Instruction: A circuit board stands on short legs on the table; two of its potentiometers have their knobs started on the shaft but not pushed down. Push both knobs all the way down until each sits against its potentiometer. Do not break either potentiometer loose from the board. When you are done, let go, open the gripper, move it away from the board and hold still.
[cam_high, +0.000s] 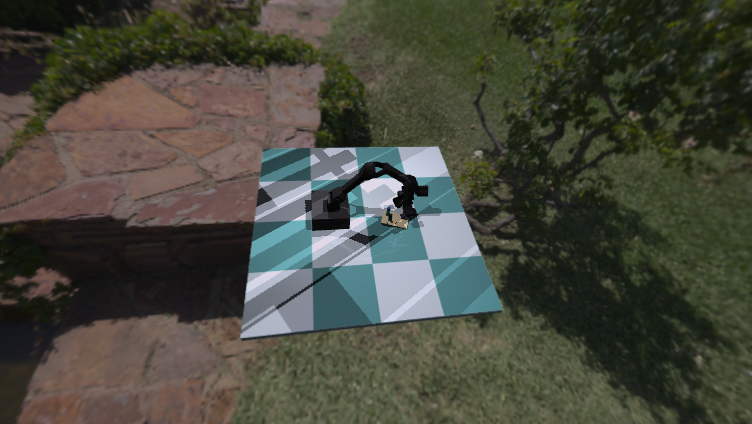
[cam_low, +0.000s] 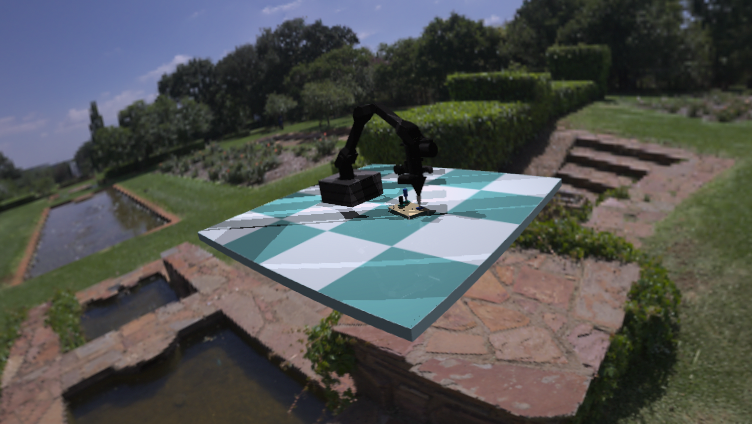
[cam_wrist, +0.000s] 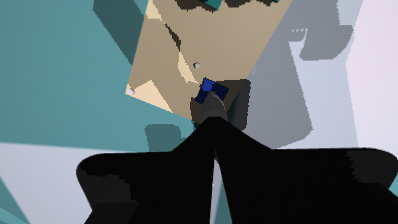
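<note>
My gripper tip is now 3 cm above the blue potentiometer.
</note>
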